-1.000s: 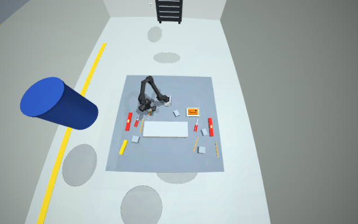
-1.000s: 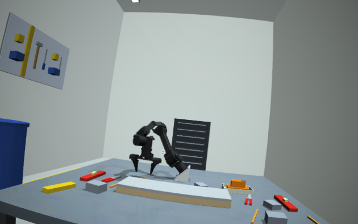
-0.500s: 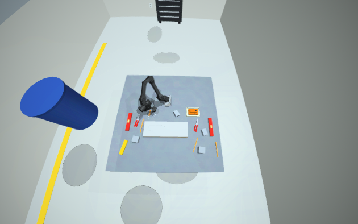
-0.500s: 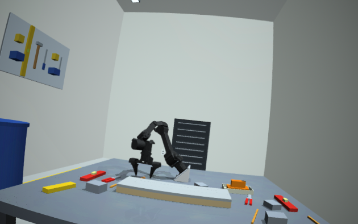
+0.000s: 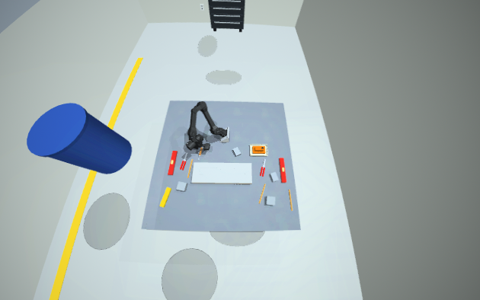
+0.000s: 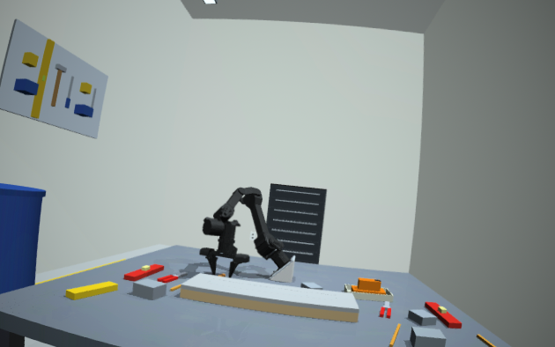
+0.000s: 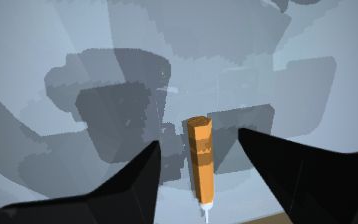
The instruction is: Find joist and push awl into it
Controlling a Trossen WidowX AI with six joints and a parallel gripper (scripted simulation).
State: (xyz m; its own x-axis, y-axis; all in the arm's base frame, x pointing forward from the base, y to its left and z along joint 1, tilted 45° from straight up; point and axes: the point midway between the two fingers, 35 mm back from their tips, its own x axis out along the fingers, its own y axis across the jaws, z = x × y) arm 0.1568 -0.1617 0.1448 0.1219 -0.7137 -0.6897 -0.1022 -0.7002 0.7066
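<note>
The awl lies 6 cm ahead of my gripper tip. Also, from my gripper tip: tray: 55 cm to the left, 2 cm behind, 1 cm above; orange stud finder: 57 cm to the left, 5 cm above, 3 cm behind; yellow bar: 46 cm ahead, 24 cm to the right, 1 cm above.
</note>
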